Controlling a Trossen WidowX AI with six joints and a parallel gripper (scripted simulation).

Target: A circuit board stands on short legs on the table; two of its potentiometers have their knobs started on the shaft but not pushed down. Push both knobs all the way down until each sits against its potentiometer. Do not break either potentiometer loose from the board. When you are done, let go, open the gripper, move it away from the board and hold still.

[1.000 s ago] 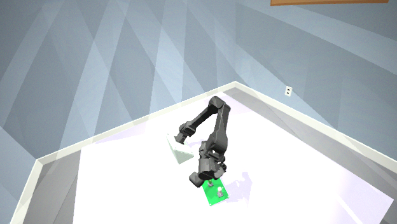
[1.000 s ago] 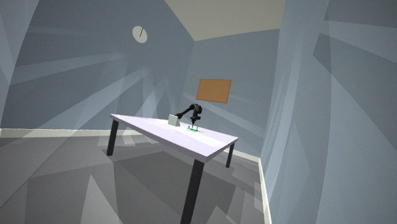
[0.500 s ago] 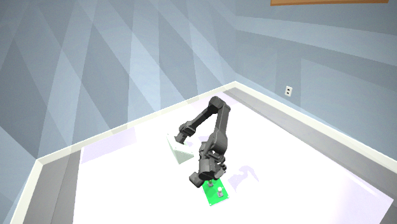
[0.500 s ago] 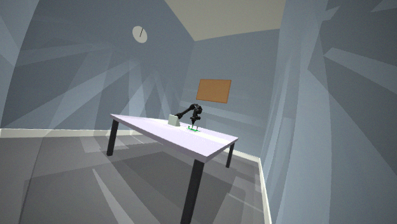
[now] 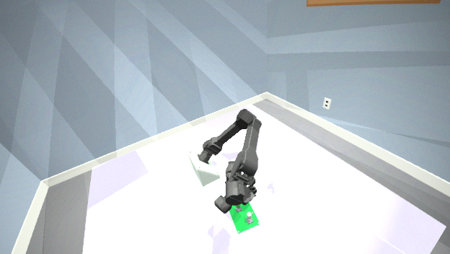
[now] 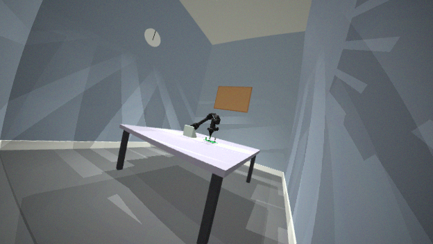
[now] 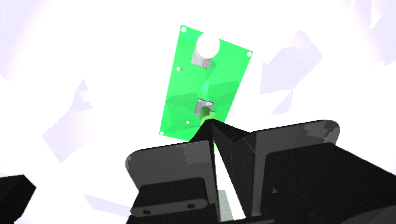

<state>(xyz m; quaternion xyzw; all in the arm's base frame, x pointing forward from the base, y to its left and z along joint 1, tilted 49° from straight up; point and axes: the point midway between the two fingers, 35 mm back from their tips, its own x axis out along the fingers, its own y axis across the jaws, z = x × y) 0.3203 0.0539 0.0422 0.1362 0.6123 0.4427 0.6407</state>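
The potentiometer knob is 70 mm ahead of my gripper tip, 20 mm to the left of it and 30 mm below it.
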